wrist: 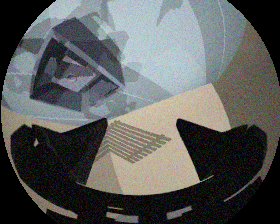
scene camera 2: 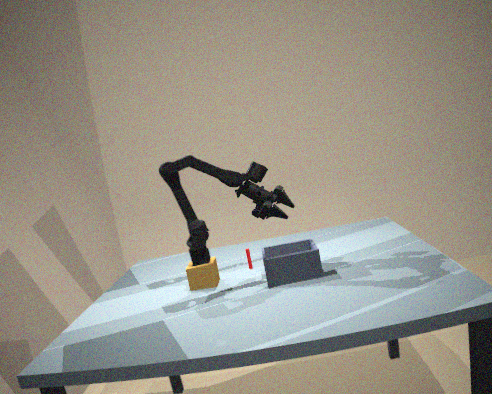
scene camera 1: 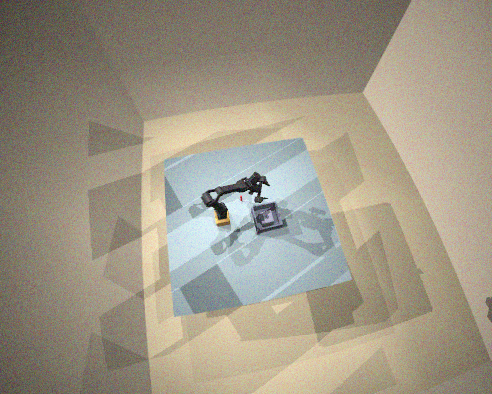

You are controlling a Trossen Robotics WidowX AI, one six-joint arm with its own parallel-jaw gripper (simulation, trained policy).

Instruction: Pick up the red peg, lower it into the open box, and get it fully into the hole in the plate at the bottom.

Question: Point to a pale plate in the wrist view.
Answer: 73,72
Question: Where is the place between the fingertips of my gripper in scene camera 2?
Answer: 291,212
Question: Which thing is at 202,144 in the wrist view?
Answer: My gripper.
